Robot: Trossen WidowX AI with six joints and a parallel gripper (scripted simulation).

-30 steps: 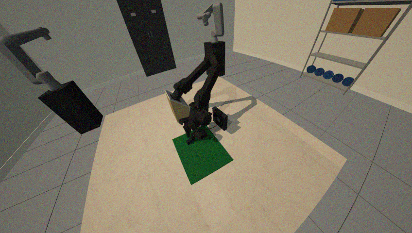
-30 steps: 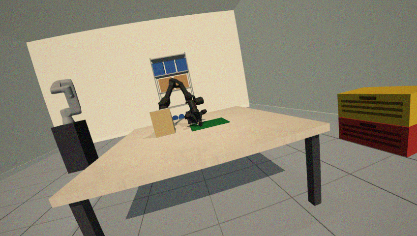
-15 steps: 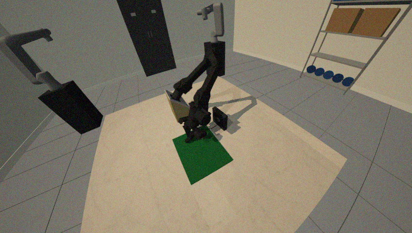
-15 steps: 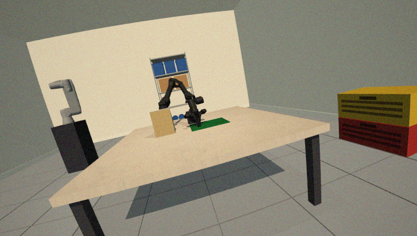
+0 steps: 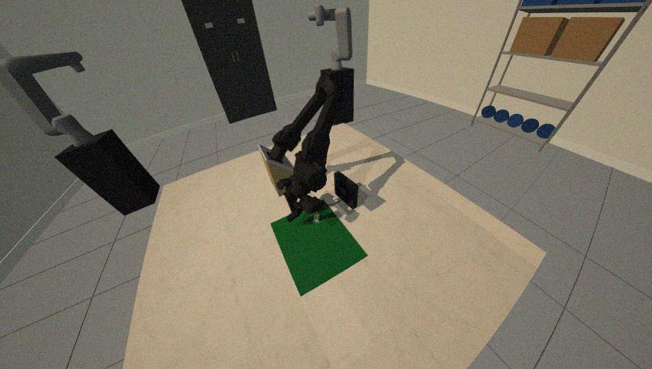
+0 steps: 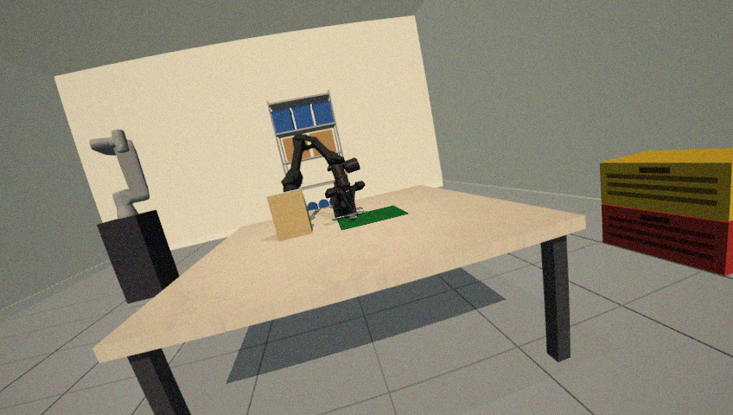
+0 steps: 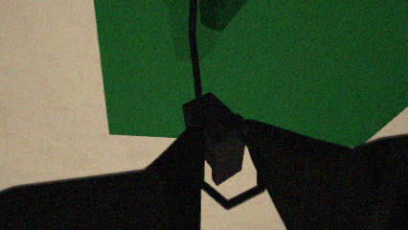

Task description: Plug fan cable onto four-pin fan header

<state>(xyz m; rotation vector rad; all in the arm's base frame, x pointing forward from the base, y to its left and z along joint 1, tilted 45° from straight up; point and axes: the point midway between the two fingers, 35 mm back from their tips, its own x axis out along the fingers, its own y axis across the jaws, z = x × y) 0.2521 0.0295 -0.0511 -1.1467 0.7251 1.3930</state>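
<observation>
My gripper tip is 9 cm above the green board, 8 cm short of it and 2 cm to the right of it. The rest, counted from my gripper tip: four-pin header: 8 cm to the left, 8 cm below, 1 cm ahead; black fan: 22 cm to the left, 2 cm below, 1 cm behind; black plug: 1 cm to the right.
</observation>
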